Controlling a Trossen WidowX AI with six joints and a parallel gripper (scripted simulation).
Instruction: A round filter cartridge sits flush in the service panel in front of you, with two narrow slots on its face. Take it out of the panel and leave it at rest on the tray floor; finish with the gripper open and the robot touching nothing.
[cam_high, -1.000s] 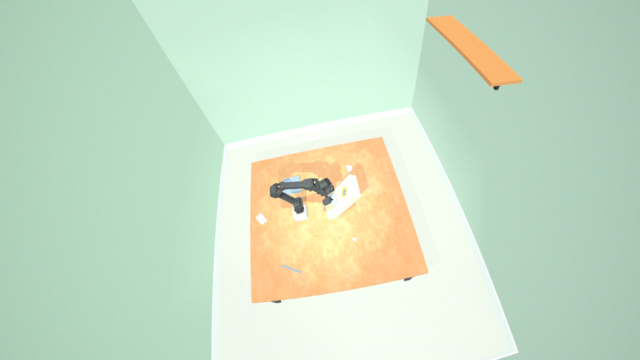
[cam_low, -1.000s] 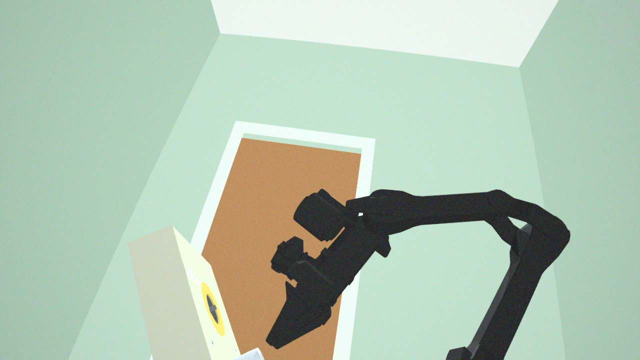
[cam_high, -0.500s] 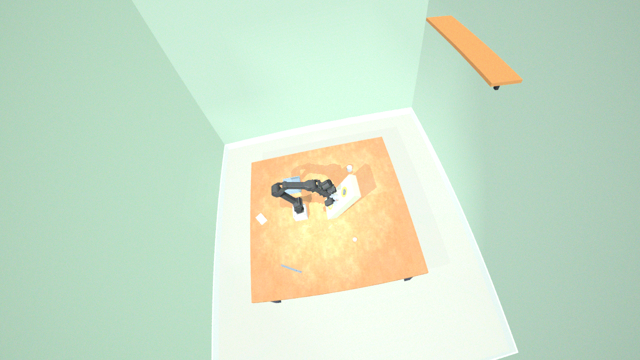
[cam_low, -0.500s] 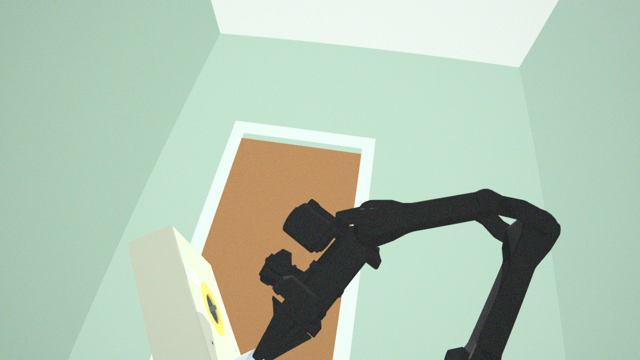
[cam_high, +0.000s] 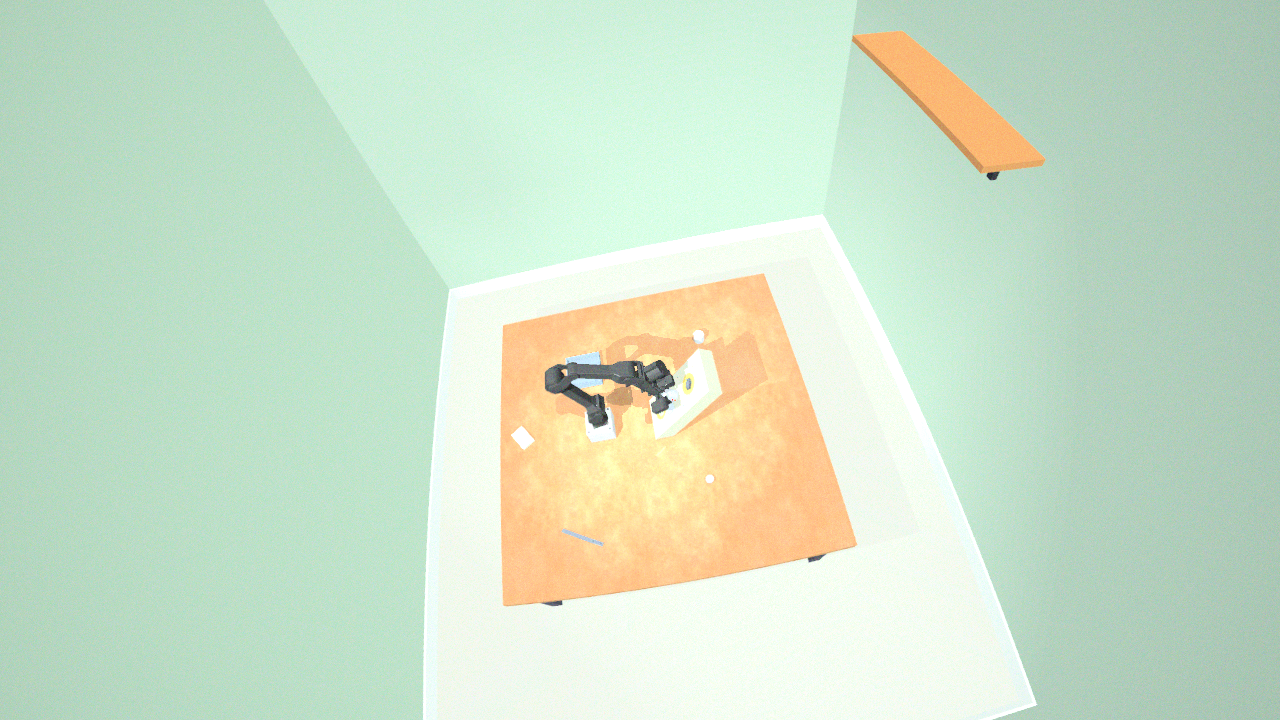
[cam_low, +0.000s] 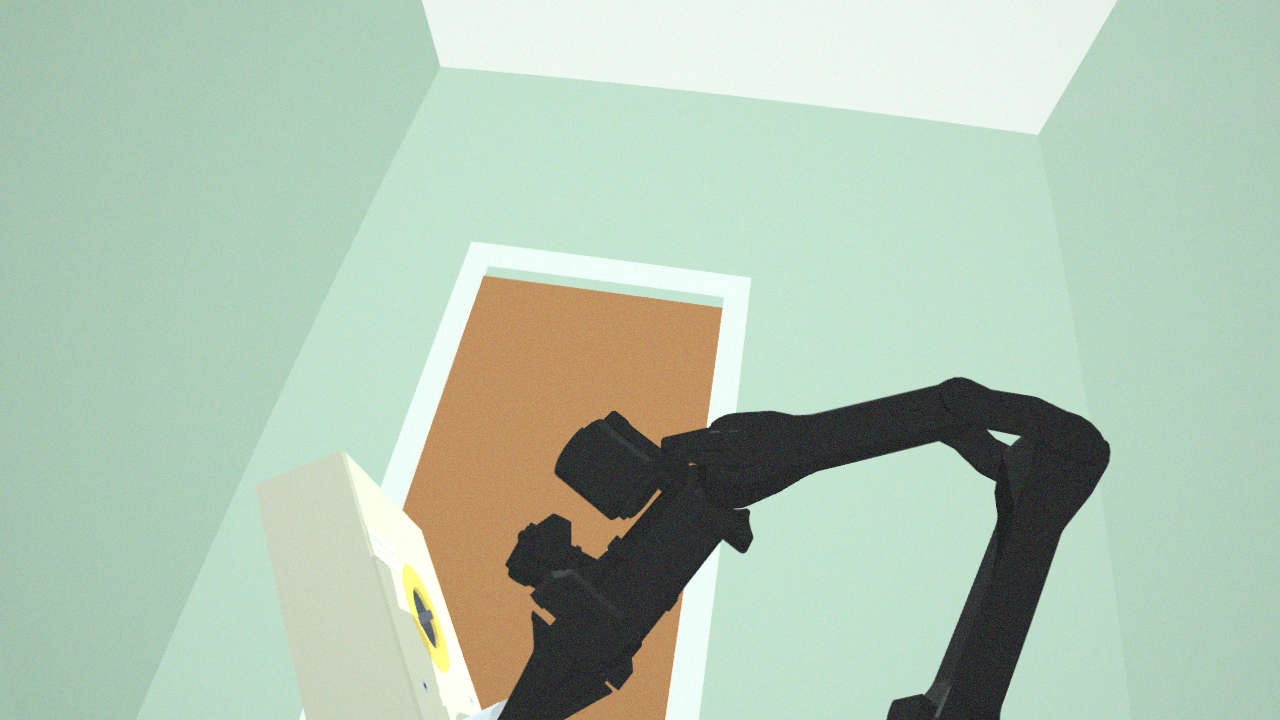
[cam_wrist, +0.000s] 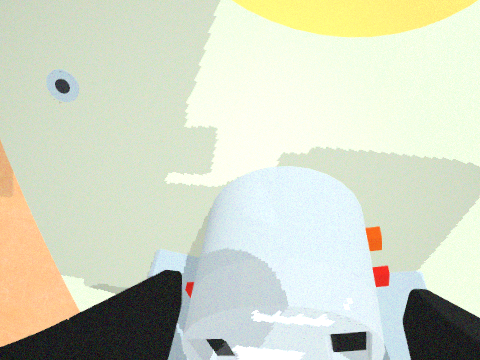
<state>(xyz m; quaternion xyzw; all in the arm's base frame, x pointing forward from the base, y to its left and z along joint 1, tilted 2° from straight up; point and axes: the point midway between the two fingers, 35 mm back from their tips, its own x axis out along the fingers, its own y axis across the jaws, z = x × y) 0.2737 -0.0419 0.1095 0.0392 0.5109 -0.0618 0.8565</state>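
My gripper tip is now 40 mm short of the cream service panel, 10 mm to the left of it and 20 mm above it. Also, from my gripper tip: round filter cartridge right at my gripper tip; then white square pad 630 mm behind, 110 mm to the left, 160 mm below.
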